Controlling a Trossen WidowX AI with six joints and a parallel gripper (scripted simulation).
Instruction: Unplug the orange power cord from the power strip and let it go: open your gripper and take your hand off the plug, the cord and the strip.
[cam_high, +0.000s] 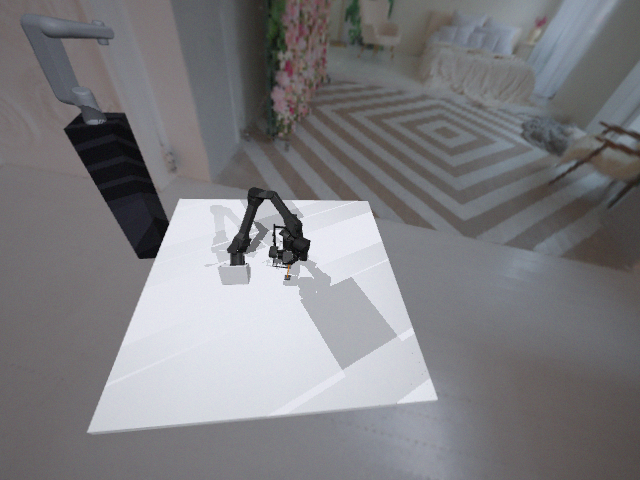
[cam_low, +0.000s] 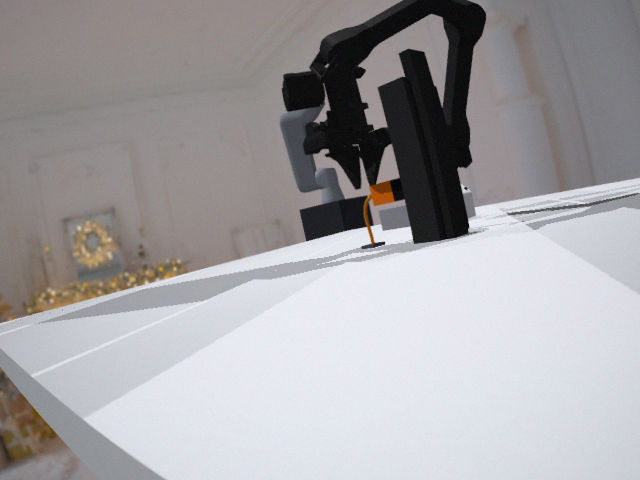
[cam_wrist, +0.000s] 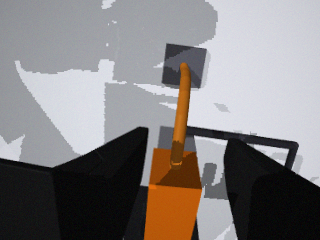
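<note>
My gripper tip is 6 cm to the right of the orange plug, 1 cm short of it and 1 cm above it. Also, from my gripper tip: dark foot 10 cm below, 1 cm to the right.
</note>
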